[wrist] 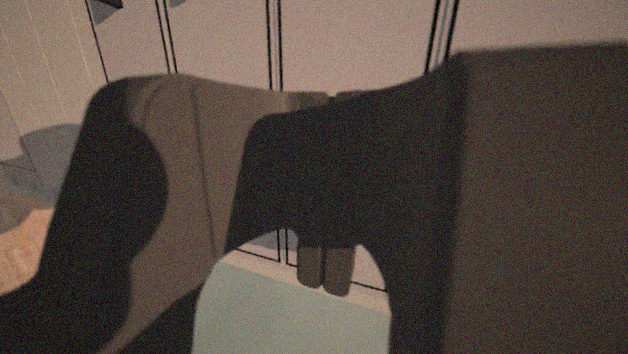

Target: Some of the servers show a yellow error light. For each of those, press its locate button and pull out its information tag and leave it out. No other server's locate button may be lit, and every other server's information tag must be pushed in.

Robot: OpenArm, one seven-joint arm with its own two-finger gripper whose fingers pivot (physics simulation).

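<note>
My gripper (pixel 335 193) is shut, its two fingertips side by side with no object seen between them. It is in front of the lower part of the server fronts; whether it touches one cannot be told. Beige server fronts (pixel 350 40) (pixel 220 40) (pixel 127 45), divided by dark double lines, stand upright across the top of the wrist view. Their lower edges show behind and beside the fingertips. The dark gripper body hides much of the fronts. No status lights, locate buttons or information tags can be made out, so their states cannot be told.
A pale panel (pixel 45 60) with thin lines stands at the left. A dark handle (pixel 109 3) juts out at the upper left edge. A pale green surface (pixel 285 310) lies below the servers. Orange-brown wooden flooring (pixel 22 250) shows at the lower left.
</note>
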